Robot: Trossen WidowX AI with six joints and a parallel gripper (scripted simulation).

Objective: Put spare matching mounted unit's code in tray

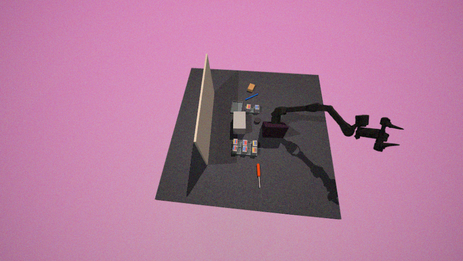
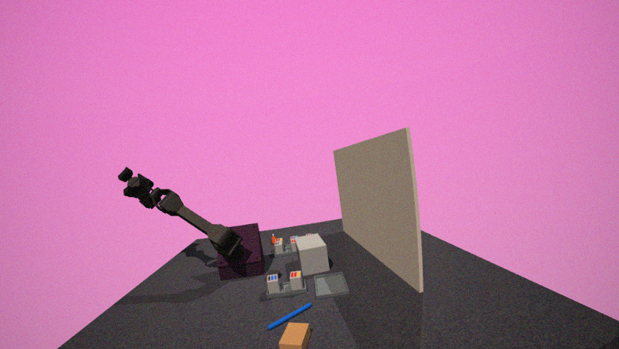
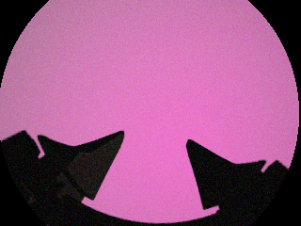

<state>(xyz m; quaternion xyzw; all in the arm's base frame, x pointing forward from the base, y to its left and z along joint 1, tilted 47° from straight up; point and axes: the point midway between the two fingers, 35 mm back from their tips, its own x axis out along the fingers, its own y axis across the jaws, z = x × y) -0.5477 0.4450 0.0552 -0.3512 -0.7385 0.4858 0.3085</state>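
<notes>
Right now my gripper tip is 78 cm short of the grey spare, 46 cm to the left of it and 46 cm above it. The rest, counted from my gripper tip: blue pen (75 cm ahead, 60 cm to the right, 49 cm below); then white mounted unit (85 cm ahead, 28 cm to the right, 45 cm below); then grey rimmed tray (88 cm ahead, 48 cm to the right, 49 cm below).
</notes>
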